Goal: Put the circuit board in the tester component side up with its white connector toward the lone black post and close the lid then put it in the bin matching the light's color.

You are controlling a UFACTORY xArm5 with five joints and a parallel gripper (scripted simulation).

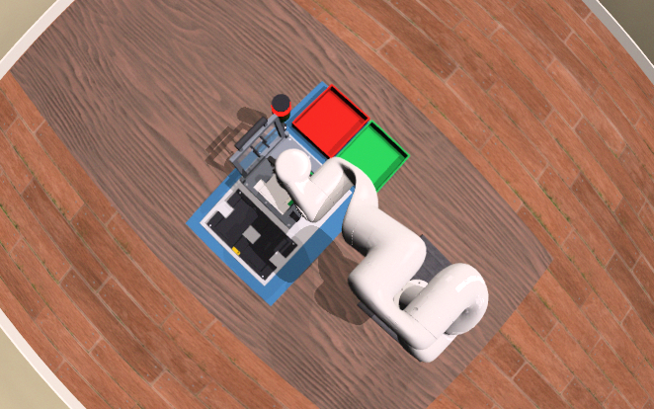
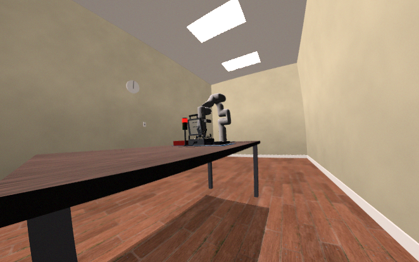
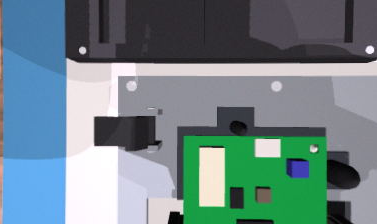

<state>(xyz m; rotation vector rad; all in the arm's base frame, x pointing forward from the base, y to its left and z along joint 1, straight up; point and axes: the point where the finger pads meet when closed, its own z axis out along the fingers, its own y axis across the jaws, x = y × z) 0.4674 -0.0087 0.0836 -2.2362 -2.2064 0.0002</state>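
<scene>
The red bin is 20 cm to the right of my hand, 7 cm below it and 4 cm ahead of it. Also, from my hand: green bin (20 cm to the right, 11 cm behind, 7 cm below); then green circuit board (1 cm below); then tester lid (12 cm ahead, 10 cm above).
</scene>
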